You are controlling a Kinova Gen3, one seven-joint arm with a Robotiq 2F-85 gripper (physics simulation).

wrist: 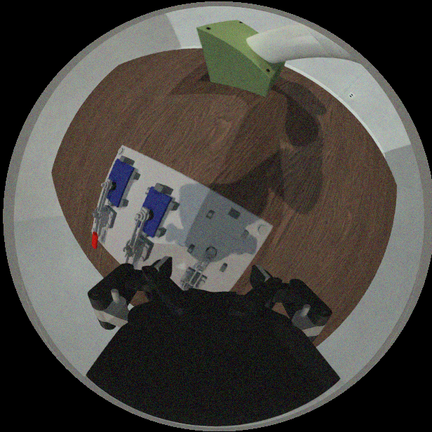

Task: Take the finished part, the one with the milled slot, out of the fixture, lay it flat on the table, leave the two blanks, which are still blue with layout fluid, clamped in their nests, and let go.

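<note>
The fixture plate (175, 257) lies tilted across the table. Two blue blanks (121, 182) (157, 211) sit in the left and middle nests, each with a toggle clamp (104, 212) (139, 240) reaching over it. The right nest has small dark posts in shadow, and its clamp (195, 274) runs down towards my gripper. I cannot make out the finished part with the milled slot, in this nest or elsewhere. My gripper (211, 270) is open with nothing between the fingers, above the plate's near right part. Its body hides the near edge of the plate and the right clamp's handle.
A green wedge-shaped block (232, 62) stands at the far edge of the brown wooden table (170, 120), with a pale rounded arm-like shape (295, 45) beside it. A red clamp handle (95, 240) sticks out at the plate's left corner. Shadows fall across the table and plate.
</note>
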